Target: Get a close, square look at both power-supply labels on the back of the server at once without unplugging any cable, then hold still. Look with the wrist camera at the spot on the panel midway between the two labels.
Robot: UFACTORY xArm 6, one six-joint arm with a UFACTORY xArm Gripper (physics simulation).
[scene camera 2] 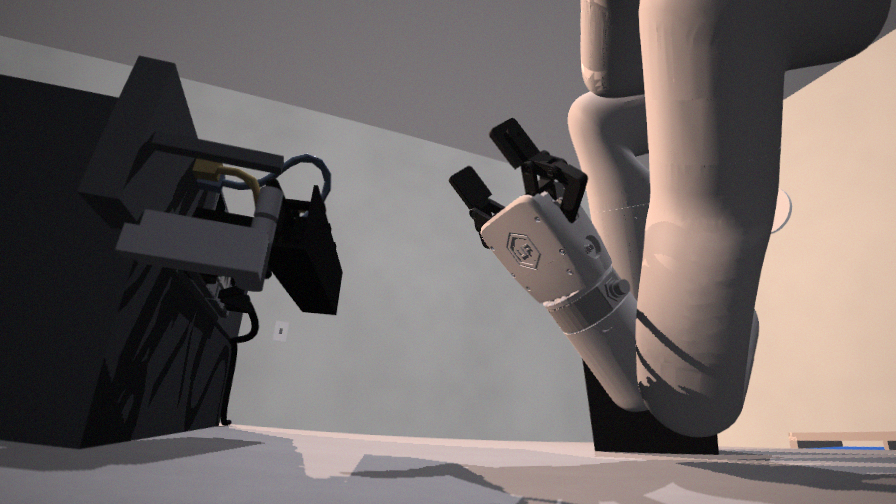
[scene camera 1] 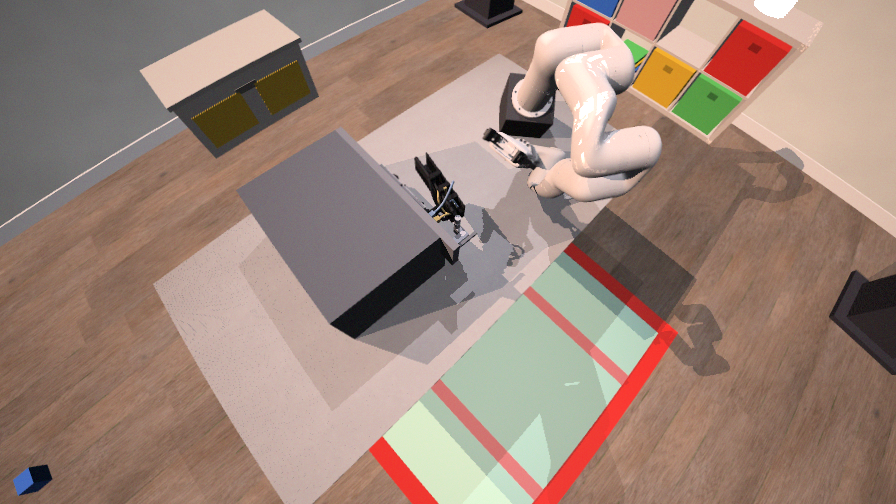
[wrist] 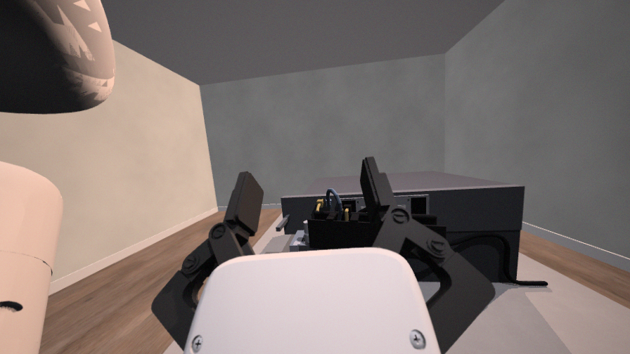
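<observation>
The server (scene camera 1: 350, 219) (scene camera 2: 50, 250) (wrist: 480, 207) is a big dark box; its back panel faces the arm. In the wrist view the panel shows at an angle, low and right of centre, partly behind a finger. A black cable tray (scene camera 1: 432, 178) (scene camera 2: 307, 257) (wrist: 340, 234) stands out in front of the panel and hides part of it. Blue cable (scene camera 2: 316, 164) (wrist: 334, 192) and yellow cables (scene camera 2: 241, 173) (wrist: 318, 206) run there. The power-supply labels cannot be made out in any view. My gripper (scene camera 2: 493, 155) (wrist: 307, 175) is open and empty, apart from the server and the tray.
A light grey bracket (scene camera 2: 194, 244) juts from the server's near side. A black cable (scene camera 2: 250, 322) (wrist: 506, 250) hangs below the panel. The arm's own links (scene camera 1: 588, 125) (scene camera 2: 708, 206) (wrist: 50, 60) are folded close beside the gripper. A cabinet (scene camera 1: 219, 59) and a cube shelf stand farther off.
</observation>
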